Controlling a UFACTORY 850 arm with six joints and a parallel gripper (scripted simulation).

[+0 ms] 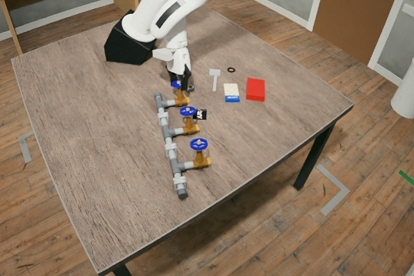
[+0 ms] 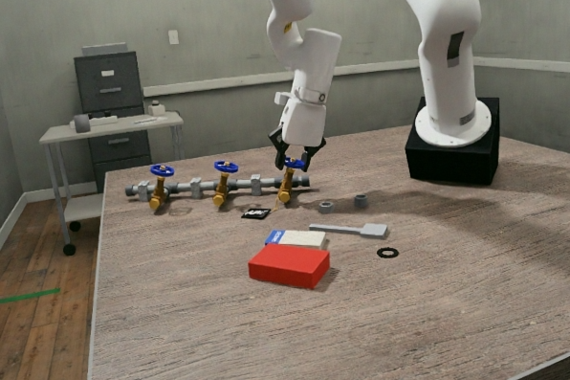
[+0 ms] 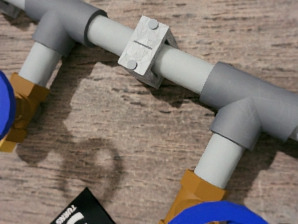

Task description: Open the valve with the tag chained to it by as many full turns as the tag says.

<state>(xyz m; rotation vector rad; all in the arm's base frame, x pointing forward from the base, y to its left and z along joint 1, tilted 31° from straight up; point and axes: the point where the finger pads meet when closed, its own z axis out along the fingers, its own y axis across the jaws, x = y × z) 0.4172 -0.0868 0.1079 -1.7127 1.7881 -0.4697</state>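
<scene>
Now: hand 5 cm past the grey hex nut, 9 cm to the right of it and 9 cm above it. Round my hand: grey cap: 13 cm behind, 9 cm to the left, 10 cm below; grey t-shaped tool: 5 cm behind, 23 cm to the left, 10 cm below; black tag: 10 cm ahead, 4 cm to the left, 10 cm below.
</scene>
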